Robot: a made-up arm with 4 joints.
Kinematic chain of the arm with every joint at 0, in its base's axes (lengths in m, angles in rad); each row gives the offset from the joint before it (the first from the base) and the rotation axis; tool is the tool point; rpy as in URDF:
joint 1: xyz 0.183 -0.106 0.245 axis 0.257 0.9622 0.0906
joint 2: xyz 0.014 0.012 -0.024 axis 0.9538 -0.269 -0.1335
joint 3: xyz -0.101 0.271 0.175 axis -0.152 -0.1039 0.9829
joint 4: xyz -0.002 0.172 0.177 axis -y
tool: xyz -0.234 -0.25 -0.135 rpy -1.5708 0 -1.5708
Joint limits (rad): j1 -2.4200..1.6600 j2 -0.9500..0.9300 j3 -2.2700..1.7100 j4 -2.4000..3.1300
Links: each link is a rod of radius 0.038 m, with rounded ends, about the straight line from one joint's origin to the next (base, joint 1, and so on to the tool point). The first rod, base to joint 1, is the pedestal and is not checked.
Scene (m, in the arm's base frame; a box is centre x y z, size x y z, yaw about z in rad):
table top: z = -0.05
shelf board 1: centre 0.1 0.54 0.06 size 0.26 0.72 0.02 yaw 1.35
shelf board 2: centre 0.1 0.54 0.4 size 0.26 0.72 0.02 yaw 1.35
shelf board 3: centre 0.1 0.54 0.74 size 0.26 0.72 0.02 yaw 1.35
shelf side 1: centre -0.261 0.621 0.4 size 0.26 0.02 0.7 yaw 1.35
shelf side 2: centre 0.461 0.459 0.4 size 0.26 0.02 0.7 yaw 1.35
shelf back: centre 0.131 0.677 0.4 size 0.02 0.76 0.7 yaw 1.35
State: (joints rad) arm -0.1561 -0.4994 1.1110 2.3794
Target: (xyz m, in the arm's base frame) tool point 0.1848 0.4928 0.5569
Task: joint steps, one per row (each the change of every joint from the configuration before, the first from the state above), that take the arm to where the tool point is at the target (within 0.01 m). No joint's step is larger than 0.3 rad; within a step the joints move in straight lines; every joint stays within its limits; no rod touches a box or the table.
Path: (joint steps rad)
1: 0.0630 0.0512 0.0173 -0.2307
2: 0.0630 0.0512 0.0172 -0.2307
3: 0.0630 0.0512 0.0173 -0.2307
4: 0.0630 0.0512 0.0173 -0.2307
5: -0.2053 0.2146 -0.0888 0.2212
6: -0.2052 0.2146 -0.0888 0.2213
7: -0.2053 0.2146 -0.0888 0.2213
8: 0.1645 -0.1786 0.1329 0.2627
9: 0.1646 -0.1786 0.1328 0.2628
10: 0.1646 -0.1786 0.1328 0.2627

